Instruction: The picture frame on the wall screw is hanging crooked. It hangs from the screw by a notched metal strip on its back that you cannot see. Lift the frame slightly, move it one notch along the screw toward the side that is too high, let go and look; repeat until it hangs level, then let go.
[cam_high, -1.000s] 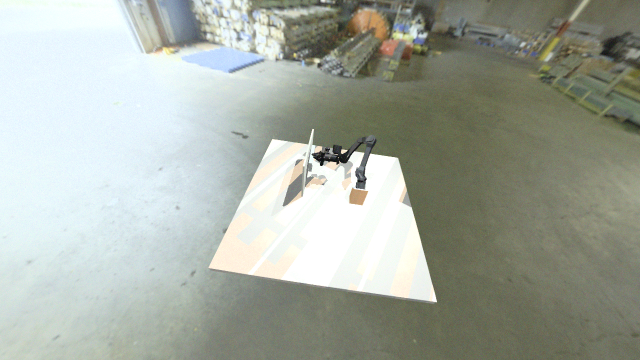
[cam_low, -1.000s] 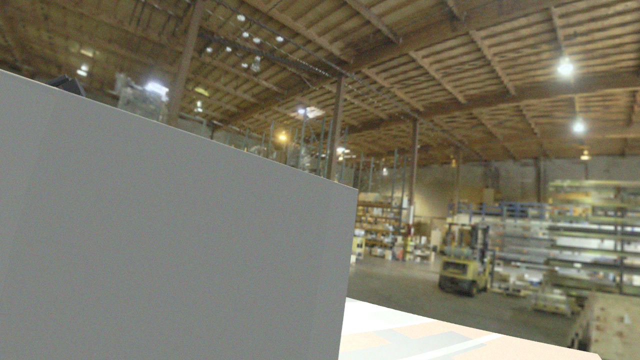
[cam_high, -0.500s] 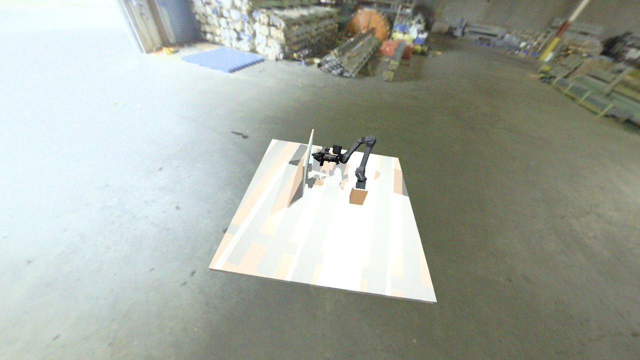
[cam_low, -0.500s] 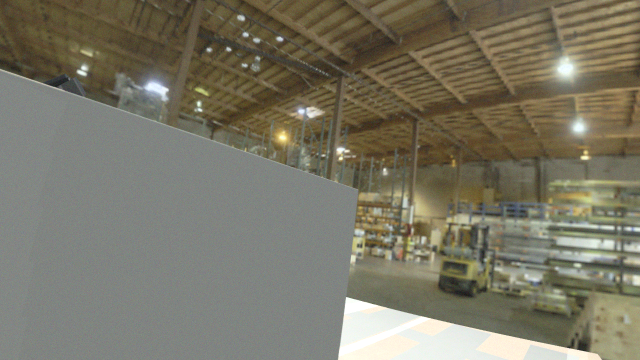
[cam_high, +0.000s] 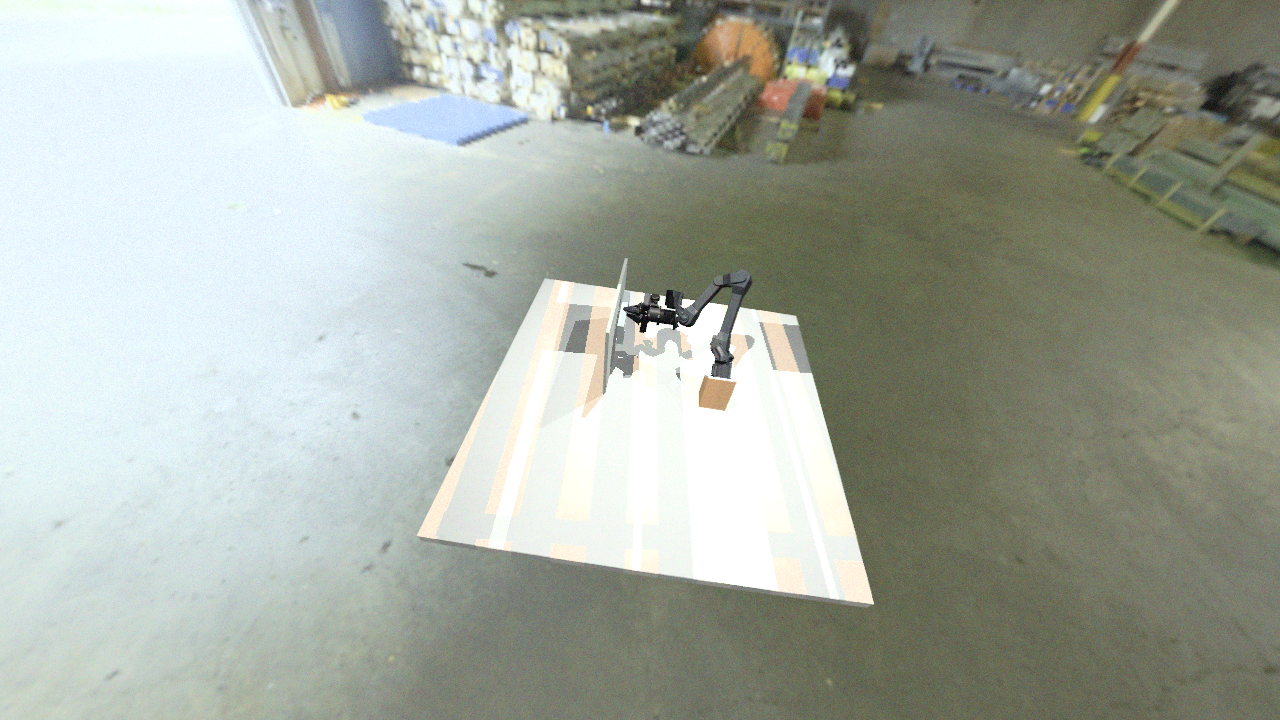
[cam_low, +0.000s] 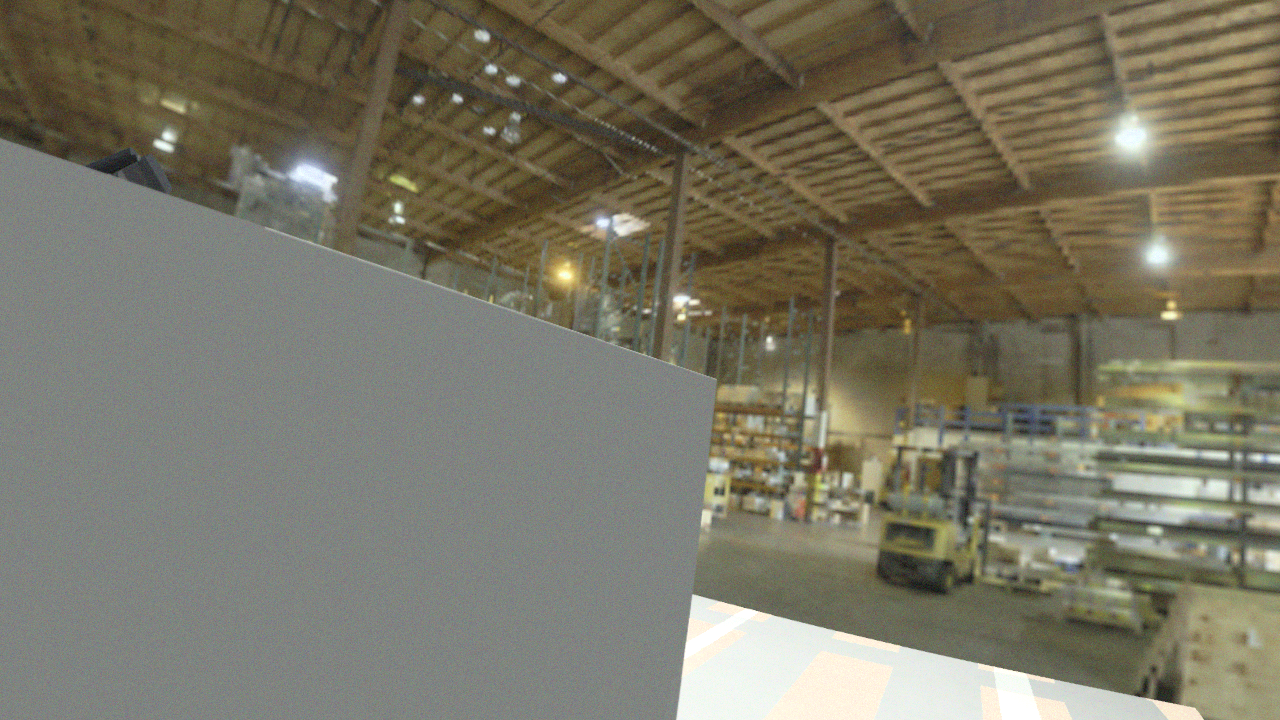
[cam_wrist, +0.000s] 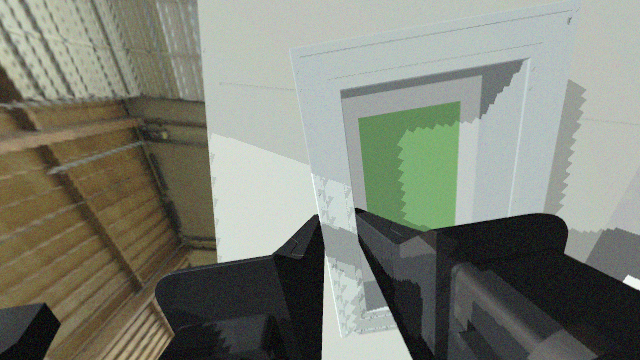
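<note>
Now: the picture frame 5 cm below my gripper tip, 2 cm to the right of it and 1 cm ahead of it. From my gripper tip the other things lie so: wall panel (7 cm below, 2 cm ahead).
</note>
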